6 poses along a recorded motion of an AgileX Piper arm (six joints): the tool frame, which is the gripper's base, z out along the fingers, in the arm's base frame.
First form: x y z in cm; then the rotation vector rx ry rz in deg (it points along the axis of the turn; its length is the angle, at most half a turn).
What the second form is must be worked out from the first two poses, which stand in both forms.
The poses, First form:
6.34 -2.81 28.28 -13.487 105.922 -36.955
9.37 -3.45 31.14 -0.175 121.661 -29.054
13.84 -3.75 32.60 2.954 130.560 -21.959
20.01 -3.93 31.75 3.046 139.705 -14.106
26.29 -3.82 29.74 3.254 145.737 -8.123
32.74 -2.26 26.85 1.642 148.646 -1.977
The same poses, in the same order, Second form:
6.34 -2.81 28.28 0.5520 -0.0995 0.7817 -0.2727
9.37 -3.45 31.14 0.4611 -0.0012 0.8631 -0.2061
13.84 -3.75 32.60 0.4033 0.0204 0.9022 -0.1517
20.01 -3.93 31.75 0.3383 0.0204 0.9360 -0.0945
26.29 -3.82 29.74 0.2924 0.0213 0.9546 -0.0532
32.74 -2.26 26.85 0.2700 0.0106 0.9627 -0.0128

